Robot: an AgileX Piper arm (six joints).
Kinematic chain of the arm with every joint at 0, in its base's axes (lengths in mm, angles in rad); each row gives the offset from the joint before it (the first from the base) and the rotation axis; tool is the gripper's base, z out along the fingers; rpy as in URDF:
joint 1: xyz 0 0 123 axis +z
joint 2: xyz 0 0 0 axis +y
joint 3: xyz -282.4 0 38.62 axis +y
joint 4: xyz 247.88 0 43.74 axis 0.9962 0 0.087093
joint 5: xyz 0 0 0 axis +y
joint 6: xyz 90.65 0 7.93 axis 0.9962 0 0.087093
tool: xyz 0 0 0 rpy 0 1.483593 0
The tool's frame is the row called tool.
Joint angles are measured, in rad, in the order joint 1, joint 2, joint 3, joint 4, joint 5, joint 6. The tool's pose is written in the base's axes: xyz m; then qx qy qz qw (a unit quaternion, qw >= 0). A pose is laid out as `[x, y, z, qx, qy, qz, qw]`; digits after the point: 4 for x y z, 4 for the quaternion.
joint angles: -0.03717 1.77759 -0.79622 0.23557 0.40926 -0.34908
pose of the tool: [0.2949, -0.0025, 0.1226, -0.0535, 0.9879, 0.0342, 0.1416]
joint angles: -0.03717 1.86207 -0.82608 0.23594 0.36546 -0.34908
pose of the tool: [0.3060, -0.0038, 0.1039, -0.0506, 0.9890, 0.0304, 0.1354]
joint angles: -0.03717 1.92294 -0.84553 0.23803 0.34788 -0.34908
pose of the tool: [0.3114, -0.0043, 0.0891, -0.0483, 0.9907, 0.0300, 0.1233]
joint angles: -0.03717 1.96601 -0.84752 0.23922 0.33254 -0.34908
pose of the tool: [0.3115, -0.0045, 0.0763, -0.0465, 0.9924, 0.0298, 0.1103]
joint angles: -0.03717 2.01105 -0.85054 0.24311 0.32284 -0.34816
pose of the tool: [0.3109, -0.0046, 0.0629, -0.0433, 0.9941, 0.0309, 0.0942]
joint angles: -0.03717 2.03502 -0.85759 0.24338 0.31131 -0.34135
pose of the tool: [0.3125, -0.0049, 0.0567, -0.0391, 0.9946, 0.0302, 0.0912]
